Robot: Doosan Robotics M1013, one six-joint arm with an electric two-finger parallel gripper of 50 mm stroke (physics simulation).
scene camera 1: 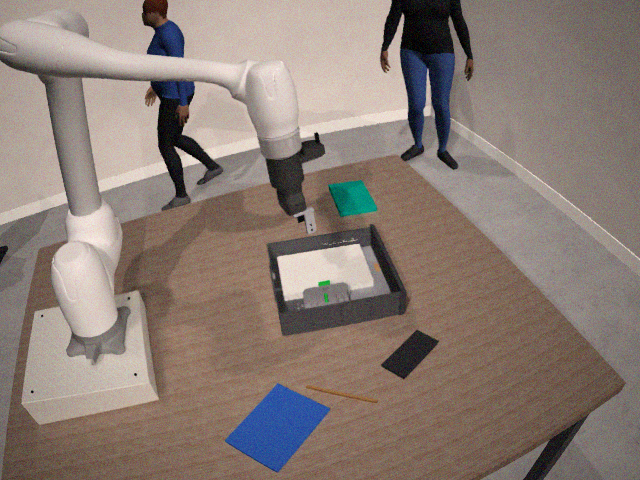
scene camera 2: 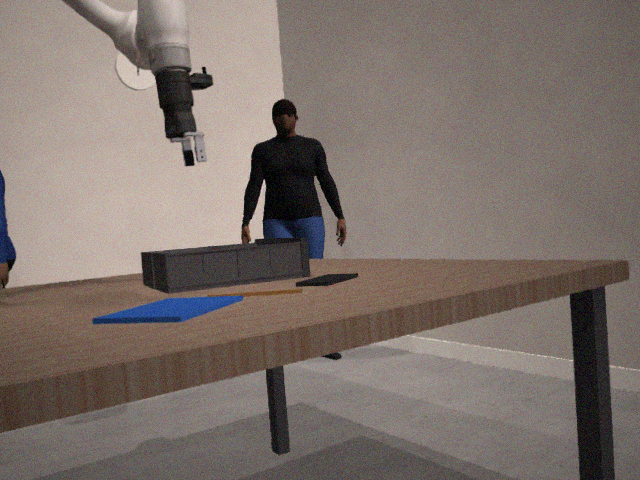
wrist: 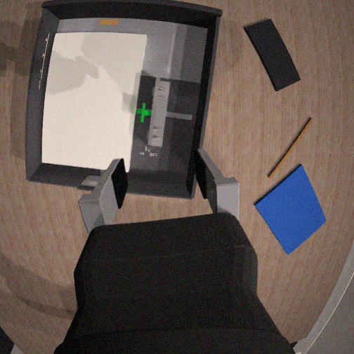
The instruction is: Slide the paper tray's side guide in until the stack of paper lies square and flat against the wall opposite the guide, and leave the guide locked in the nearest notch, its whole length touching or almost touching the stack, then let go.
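Where they show: gripper, fingertip midpoint: [scene camera 1: 307,226] [scene camera 2: 195,163]; arm's base, origin of the base link: [scene camera 1: 99,332].
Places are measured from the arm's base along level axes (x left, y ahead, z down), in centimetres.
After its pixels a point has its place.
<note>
The dark grey paper tray [scene camera 1: 341,316] {x -3.0, y 66.9, z 4.0 cm} [scene camera 2: 206,271] {x -2.7, y 59.7, z 4.2 cm} [wrist: 213,60] stands on the table. The white paper stack [scene camera 1: 320,266] {x 18.3, y 65.5, z 3.9 cm} [wrist: 90,105] lies flat in it, its long edge along the wall opposite the guide and about parallel to it. The grey side guide [scene camera 1: 312,298] {x 5.5, y 60.9, z 3.8 cm} [wrist: 159,112] stands upright and about parallel to the stack's near edge. A narrow strip with a green cross [wrist: 144,112] shows between them in the wrist view. Whether the guide is locked in a notch cannot be told. My gripper [scene camera 1: 306,222] {x 4.4, y 61.3, z -20.0 cm} [scene camera 2: 195,159] {x 4.4, y 61.3, z -20.0 cm} [wrist: 159,167] is open and empty, high above the tray's end, clear of the guide.
A teal pad [scene camera 1: 353,198] {x 55.3, y 84.4, z 6.2 cm} lies behind the tray. A black slab [scene camera 1: 410,353] {x -17.9, y 81.1, z 7.2 cm} [scene camera 2: 327,279] {x -20.7, y 79.5, z 7.2 cm} [wrist: 272,55], an orange stick [scene camera 1: 341,393] {x -25.5, y 61.8, z 7.3 cm} [wrist: 290,147] and a blue pad [scene camera 1: 278,427] {x -32.3, y 45.9, z 7.2 cm} [scene camera 2: 168,310] {x -36.2, y 43.9, z 7.2 cm} [wrist: 291,210] lie on the guide's side of the tray. Two people stand beyond the table.
</note>
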